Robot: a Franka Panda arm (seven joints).
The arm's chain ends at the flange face. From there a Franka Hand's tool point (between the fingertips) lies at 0.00 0.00 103.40 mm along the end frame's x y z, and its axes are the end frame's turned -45 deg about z.
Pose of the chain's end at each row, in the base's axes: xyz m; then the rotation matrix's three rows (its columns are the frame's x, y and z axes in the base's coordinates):
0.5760 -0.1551 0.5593; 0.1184 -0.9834 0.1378; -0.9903 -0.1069 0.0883; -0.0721 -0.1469 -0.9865
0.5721 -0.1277 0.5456; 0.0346 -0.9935 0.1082; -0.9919 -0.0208 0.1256; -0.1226 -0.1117 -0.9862
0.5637 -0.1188 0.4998; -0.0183 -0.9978 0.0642; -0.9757 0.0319 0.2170; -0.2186 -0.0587 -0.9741
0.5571 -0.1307 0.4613; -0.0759 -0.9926 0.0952; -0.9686 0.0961 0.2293; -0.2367 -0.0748 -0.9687
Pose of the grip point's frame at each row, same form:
0.5902 -0.1460 0.4573; 0.7791 -0.6116 0.1378; -0.6247 -0.7758 0.0883; 0.0529 -0.1549 -0.9865
0.5833 -0.1147 0.4436; 0.7270 -0.6780 0.1082; -0.6867 -0.7161 0.1256; -0.0077 -0.1657 -0.9862
0.5703 -0.0964 0.3991; 0.6926 -0.7185 0.0642; -0.7125 -0.6674 0.2170; -0.1131 -0.1961 -0.9741
0.5669 -0.1070 0.3611; 0.6482 -0.7555 0.0952; -0.7529 -0.6170 0.2293; -0.1145 -0.2203 -0.9687

